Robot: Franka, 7 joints.
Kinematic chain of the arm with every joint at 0, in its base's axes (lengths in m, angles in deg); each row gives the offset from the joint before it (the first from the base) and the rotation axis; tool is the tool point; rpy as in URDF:
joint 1: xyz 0 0 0.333 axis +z
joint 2: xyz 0 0 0 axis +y
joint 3: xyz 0 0 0.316 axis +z
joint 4: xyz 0.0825 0 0 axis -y
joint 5: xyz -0.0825 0 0.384 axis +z
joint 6: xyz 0 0 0 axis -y
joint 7: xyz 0.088 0 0 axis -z
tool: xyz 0 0 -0.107 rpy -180 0 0
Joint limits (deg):
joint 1: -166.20..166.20
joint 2: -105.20..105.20
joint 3: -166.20..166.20
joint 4: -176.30..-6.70
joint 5: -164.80..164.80
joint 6: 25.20..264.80
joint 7: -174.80..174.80
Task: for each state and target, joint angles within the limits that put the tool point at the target. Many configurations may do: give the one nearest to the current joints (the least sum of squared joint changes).
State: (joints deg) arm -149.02 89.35 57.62 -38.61 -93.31 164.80 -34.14
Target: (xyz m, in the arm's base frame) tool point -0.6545 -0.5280 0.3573
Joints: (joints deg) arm -159.87 81.69 58.95 -31.31 -92.80 166.96 -34.14
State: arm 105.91 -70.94 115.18 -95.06 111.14 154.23 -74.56
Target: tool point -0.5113 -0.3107 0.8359
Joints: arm 94.03 -40.22 81.69 -69.73 108.13 157.09 -74.56
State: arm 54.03 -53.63 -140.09 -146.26 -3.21 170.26 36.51
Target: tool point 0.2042 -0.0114 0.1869
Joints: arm 38.46 -67.96 -120.32 -176.30 1.67 123.14 36.51
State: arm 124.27 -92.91 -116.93 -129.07 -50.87 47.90 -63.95
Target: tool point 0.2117 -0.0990 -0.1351
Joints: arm 113.57 -94.85 -146.18 -107.85 -62.82 53.69 -63.95
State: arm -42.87 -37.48 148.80 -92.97 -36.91 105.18 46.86
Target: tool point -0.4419 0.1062 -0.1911
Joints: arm 7.88 -82.41 166.20 -91.12 -31.90 121.63 46.86
